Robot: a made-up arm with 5 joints.
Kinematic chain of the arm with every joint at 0, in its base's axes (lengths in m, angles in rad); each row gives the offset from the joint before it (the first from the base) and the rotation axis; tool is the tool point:
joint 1: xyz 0 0 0.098 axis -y
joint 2: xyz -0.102 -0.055 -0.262 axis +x
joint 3: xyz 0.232 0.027 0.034 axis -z
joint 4: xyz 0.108 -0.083 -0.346 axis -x
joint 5: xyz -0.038 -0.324 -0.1 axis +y
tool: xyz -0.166 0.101 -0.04
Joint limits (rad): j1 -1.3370..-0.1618 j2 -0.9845..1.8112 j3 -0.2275..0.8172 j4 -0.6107..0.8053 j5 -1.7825..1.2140
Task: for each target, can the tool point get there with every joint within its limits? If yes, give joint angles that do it. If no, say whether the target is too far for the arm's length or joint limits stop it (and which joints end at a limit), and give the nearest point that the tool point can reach.
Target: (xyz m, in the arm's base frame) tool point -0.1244 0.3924 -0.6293
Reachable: yes | joints -0.3387 1.2646 0.3090 0.0597 -1.4914
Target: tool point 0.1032 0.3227 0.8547
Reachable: no: joint limits stop it (at a limit: joint 1, joint 2, joint 3) | nearest point -0.2713 0.4105 0.1830 | short by 0.774 m
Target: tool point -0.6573 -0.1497 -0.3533
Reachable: yes | joints -0.8491 0.0228 0.6735 -0.3284 -0.0699
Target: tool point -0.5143 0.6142 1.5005
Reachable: no: too far | nearest point -0.3639 0.3719 0.2027 | short by 1.329 m
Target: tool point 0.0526 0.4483 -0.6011
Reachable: yes | joints -0.2721 1.3548 -0.0271 0.0147 -1.5123
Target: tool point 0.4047 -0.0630 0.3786
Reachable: no: joint limits stop it (at a limit: joint 1, joint 2, joint 3, joint 5) | nearest point 0.1250 -0.2719 -0.0982 | short by 0.591 m
